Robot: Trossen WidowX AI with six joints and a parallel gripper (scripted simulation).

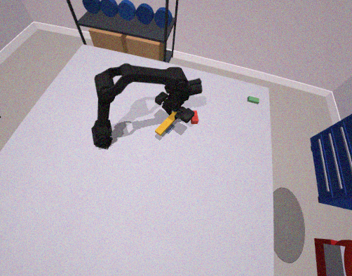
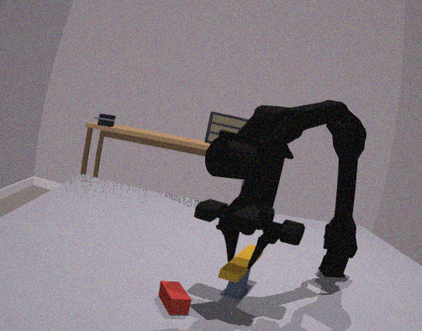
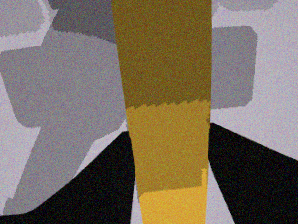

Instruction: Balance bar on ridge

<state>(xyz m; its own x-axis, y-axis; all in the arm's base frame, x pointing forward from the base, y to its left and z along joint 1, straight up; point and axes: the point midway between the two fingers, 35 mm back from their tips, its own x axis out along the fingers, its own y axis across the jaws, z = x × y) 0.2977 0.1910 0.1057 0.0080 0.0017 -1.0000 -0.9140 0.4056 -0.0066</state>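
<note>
Now: the yellow bar 1 cm behind my gripper tip and 3 cm to the right of it. Also, from my gripper tip: green block (44 cm ahead, 31 cm to the left, 6 cm below); red block (11 cm ahead, 7 cm to the left, 5 cm below).
</note>
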